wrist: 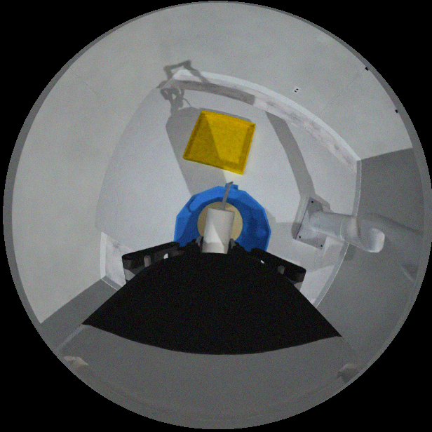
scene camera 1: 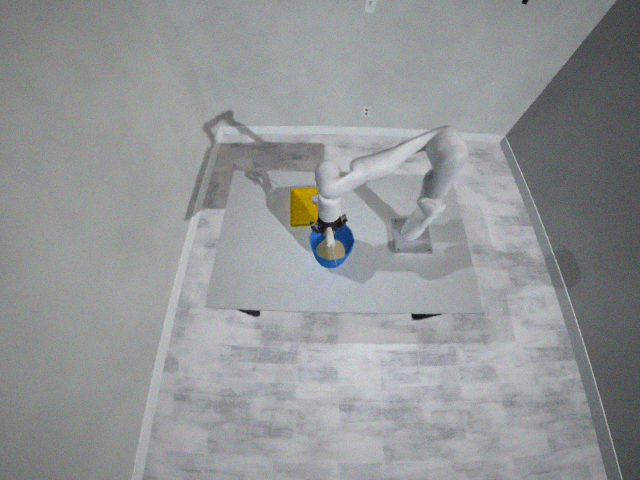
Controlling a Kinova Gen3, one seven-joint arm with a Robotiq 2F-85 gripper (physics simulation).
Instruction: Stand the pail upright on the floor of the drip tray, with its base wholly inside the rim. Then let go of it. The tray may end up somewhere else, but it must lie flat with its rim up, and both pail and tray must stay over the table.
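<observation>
The blue pail, with a tan inner bottom, is upright or nearly so under my gripper. The gripper is shut on the white grip of the pail's handle, and the thin handle wire runs down to the pail's rim. The fingertips are mostly hidden. I cannot tell how far the pail's base is above the table. The yellow drip tray lies flat, rim up, on the table behind and left of the pail in the scene view. The arm covers its right part there; it shows whole in the wrist view, apart from the pail.
The grey table bears the tray and the robot's base plate, which is to the right of the pail. The arm arches from that base over the back of the table. Walls stand behind and at both sides.
</observation>
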